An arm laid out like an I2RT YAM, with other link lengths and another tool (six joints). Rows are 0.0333 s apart.
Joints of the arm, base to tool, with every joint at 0 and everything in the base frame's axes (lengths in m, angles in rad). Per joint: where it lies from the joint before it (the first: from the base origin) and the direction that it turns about. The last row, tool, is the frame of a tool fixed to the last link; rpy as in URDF.
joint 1: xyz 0 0 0.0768 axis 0 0 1
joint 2: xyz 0.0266 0.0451 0.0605 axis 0 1 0
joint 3: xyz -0.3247 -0.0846 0 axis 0 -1 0
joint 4: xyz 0.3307 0.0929 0.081 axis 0 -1 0
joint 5: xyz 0.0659 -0.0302 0.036 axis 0 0 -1
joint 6: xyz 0.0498 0 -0.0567 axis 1 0 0
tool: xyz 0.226 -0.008 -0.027 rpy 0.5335 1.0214 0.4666
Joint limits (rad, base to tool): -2.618..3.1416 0..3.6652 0..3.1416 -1.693..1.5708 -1.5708..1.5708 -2.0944..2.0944
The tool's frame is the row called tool.
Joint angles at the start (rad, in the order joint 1, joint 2, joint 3, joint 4, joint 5, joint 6):
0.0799, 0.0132, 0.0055, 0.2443, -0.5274, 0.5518
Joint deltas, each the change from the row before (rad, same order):
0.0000, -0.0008, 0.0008, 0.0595, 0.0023, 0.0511
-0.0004, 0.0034, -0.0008, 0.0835, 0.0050, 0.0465
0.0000, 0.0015, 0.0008, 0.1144, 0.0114, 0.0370
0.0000, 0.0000, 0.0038, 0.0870, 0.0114, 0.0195
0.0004, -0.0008, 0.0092, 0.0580, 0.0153, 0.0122
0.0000, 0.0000, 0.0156, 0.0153, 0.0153, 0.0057
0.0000, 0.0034, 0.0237, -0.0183, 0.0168, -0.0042
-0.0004, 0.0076, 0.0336, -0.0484, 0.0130, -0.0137
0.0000, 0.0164, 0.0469, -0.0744, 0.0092, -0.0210
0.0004, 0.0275, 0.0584, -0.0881, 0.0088, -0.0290
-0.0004, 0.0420, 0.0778, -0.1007, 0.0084, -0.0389
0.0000, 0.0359, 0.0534, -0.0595, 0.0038, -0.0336
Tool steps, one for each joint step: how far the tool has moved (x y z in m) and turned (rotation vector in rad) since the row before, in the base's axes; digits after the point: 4 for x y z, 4 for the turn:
-0.0027, 0.0004, 0.0190, 0.0459, -0.0319, 0.0094
-0.0039, -0.0005, 0.0239, 0.0440, -0.0527, 0.0082
-0.0084, -0.0025, 0.0344, 0.0415, -0.0925, 0.0032
-0.0094, -0.0030, 0.0279, 0.0269, -0.0795, -0.0011
-0.0084, -0.0039, 0.0230, 0.0225, -0.0607, -0.0059
-0.0042, -0.0039, 0.0148, 0.0156, -0.0271, -0.0089
0.0000, -0.0042, 0.0097, 0.0079, -0.0032, -0.0154
0.0029, -0.0034, 0.0059, -0.0029, 0.0163, -0.0183
0.0049, -0.0024, 0.0036, -0.0126, 0.0342, -0.0187
0.0061, -0.0023, 0.0029, -0.0207, 0.0438, -0.0216
0.0060, -0.0027, 0.0061, -0.0304, 0.0469, -0.0256
0.0044, -0.0014, 0.0044, -0.0279, 0.0265, -0.0174

